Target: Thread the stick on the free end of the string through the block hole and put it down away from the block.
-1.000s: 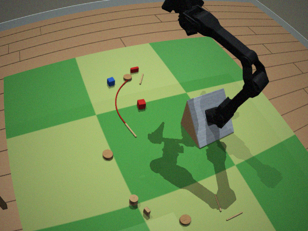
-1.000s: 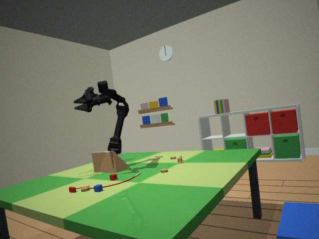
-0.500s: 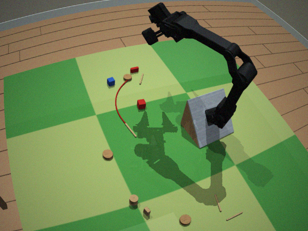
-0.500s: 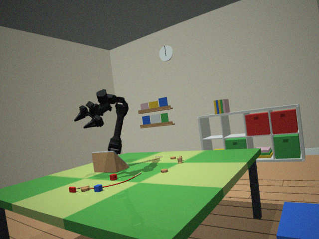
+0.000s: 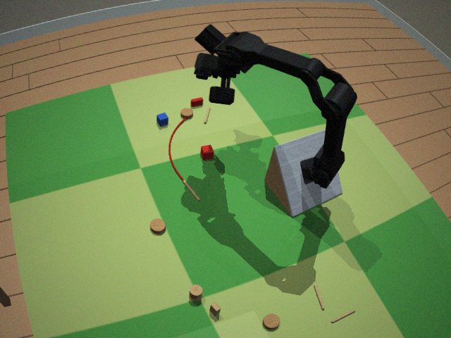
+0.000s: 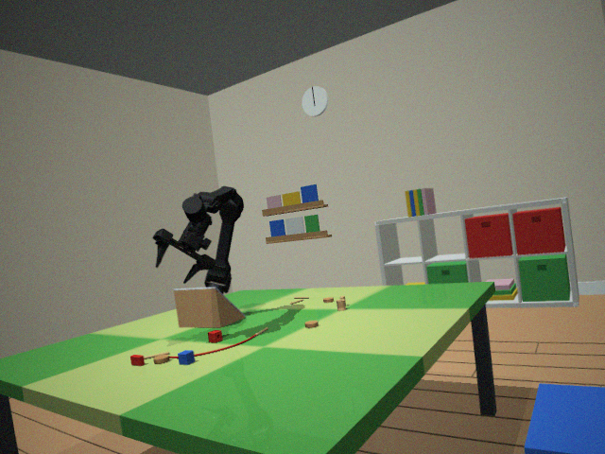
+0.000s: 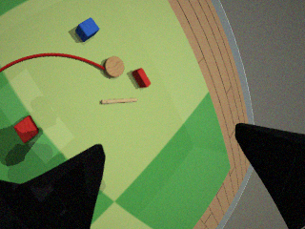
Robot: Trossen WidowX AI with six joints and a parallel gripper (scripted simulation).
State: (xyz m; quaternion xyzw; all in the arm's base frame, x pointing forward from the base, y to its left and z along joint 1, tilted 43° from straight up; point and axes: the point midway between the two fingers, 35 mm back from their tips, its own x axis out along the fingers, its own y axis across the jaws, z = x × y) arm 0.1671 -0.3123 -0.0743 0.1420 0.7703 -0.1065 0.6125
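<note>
Now: gripper tip 6 cm short of the red block, 9 cm to the right of it and 20 cm above it. From my gripper tip the other things lie so: blue block (12 cm ahead, 9 cm to the right, 20 cm below); then thin wooden stick (15 cm ahead, 17 cm to the left, 21 cm below); then round wooden button (4 cm ahead, 10 cm to the right, 21 cm below).
</note>
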